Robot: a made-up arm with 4 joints. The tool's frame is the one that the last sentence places.
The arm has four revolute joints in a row. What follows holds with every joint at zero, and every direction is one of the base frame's. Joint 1 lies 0.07 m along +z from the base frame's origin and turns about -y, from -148.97 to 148.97 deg. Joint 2 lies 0.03 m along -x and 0.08 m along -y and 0.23 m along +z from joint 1 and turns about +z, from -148.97 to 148.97 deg. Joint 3 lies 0.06 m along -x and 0.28 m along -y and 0.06 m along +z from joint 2 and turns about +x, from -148.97 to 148.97 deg. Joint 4 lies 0.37 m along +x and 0.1 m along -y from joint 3 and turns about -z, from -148.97 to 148.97 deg. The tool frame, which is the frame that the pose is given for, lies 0.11 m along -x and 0.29 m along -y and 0.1 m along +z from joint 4; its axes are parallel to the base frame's.
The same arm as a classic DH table. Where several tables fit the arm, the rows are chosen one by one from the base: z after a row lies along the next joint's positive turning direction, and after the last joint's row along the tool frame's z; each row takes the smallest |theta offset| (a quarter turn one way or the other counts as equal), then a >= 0, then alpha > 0; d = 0 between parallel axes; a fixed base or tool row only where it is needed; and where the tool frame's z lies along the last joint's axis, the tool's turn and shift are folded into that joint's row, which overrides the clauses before.
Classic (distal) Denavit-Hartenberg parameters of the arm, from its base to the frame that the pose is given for. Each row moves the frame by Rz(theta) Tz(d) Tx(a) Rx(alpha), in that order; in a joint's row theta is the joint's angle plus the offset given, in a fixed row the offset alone. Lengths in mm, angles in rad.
base (fixed): a 0.0, alpha 1.5708, d 70.0, theta offset 0.0000
joint 1: a -30.0, alpha -1.5708, d 80.0, theta offset 0.0000
joint 2: a 280.0, alpha -1.5708, d 290.0, theta offset -1.5708
joint 3: a 100.0, alpha -1.5708, d 310.0, theta offset 0.0000
joint 4: a 310.2, alpha 3.1416, d 0.0, theta offset 0.3625
tool (fixed): a 0.0, alpha 0.0000, d 100.0, theta offset 1.9333
Joint limits (rad, base to tool): -2.6000..2.6000 -2.6000..2.6000 -2.6000..2.6000 -2.6000..2.6000

